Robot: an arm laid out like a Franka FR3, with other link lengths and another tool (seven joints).
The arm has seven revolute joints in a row. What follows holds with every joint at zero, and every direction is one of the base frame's.
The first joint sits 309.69 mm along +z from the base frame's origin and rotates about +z.
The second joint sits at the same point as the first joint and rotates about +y.
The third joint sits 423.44 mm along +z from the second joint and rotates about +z.
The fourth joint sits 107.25 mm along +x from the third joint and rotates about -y.
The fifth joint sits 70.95 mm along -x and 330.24 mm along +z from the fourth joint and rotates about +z.
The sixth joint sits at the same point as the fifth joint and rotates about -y.
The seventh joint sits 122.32 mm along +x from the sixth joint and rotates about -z.
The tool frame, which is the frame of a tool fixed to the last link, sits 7 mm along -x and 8 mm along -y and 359.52 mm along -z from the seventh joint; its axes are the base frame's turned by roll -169.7, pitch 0 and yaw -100 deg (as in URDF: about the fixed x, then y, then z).
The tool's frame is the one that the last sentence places.
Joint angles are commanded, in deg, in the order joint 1, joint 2, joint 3, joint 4, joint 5, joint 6, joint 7. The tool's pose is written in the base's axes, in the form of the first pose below.
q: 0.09 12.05 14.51 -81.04 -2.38 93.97 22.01
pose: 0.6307 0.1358 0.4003 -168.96 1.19 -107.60
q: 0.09 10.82 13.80 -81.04 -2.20 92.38 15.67
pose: 0.6211 0.1262 0.4101 -169.11 0.69 -101.96
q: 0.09 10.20 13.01 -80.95 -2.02 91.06 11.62
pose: 0.6144 0.1169 0.4145 -169.64 0.31 -98.69
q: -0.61 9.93 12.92 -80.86 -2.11 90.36 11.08
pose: 0.6118 0.1070 0.4166 -169.91 0.03 -98.94
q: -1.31 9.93 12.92 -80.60 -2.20 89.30 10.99
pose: 0.6079 0.0978 0.4166 -170.62 -0.34 -99.55
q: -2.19 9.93 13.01 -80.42 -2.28 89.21 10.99
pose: 0.6097 0.0889 0.4178 -170.51 -0.37 -100.35
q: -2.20 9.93 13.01 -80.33 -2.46 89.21 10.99
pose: 0.6104 0.0877 0.4186 -170.36 -0.51 -100.37
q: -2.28 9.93 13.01 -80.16 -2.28 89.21 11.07
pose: 0.6111 0.0881 0.4198 -170.27 -0.28 -100.53
